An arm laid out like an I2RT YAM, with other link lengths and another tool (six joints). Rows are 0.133 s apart.
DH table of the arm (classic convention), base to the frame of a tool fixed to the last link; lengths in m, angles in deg. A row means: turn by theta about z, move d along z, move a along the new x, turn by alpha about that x. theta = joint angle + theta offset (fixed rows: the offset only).
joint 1: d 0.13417, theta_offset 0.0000, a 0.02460, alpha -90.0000
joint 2: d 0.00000, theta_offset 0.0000, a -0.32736, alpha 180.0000
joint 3: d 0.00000, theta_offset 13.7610, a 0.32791, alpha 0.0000
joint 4: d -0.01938, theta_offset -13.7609, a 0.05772, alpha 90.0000
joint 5: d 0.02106, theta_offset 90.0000, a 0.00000, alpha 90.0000
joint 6: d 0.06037, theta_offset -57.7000, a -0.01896, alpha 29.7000
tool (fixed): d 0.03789, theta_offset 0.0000, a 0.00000, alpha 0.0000
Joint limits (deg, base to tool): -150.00..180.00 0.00..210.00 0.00..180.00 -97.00..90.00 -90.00..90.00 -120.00..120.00
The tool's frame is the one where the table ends.
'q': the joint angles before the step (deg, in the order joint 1, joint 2, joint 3, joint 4, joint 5, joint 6). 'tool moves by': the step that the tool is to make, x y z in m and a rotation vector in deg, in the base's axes. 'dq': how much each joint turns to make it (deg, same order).
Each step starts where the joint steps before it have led.
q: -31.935 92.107 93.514 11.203 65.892 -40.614
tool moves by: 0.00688 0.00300 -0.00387 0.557 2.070 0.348
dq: 0.815 0.698 0.332 -0.128 0.326 -1.709
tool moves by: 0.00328 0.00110 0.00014 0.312 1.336 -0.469
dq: 0.430 0.618 0.782 -0.086 0.791 -1.507
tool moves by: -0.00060 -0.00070 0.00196 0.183 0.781 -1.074
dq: 0.017 0.354 0.726 -0.003 1.014 -1.228
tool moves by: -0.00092 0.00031 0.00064 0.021 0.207 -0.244
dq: 0.005 -0.079 0.009 0.072 0.224 -0.375
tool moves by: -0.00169 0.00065 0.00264 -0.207 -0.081 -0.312
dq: 0.000 -0.184 0.086 0.420 0.273 -0.553
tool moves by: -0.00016 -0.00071 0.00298 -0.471 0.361 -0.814
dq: 0.018 0.222 0.259 1.902 0.660 -2.155
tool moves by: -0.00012 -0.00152 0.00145 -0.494 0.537 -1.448
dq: -0.002 0.358 -0.037 3.130 1.184 -3.139
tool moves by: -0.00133 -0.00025 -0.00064 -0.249 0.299 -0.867
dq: -0.016 -0.094 -0.615 2.169 0.686 -1.884
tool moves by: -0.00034 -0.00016 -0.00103 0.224 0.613 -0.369
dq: 0.001 0.043 -0.090 0.191 0.307 -0.738
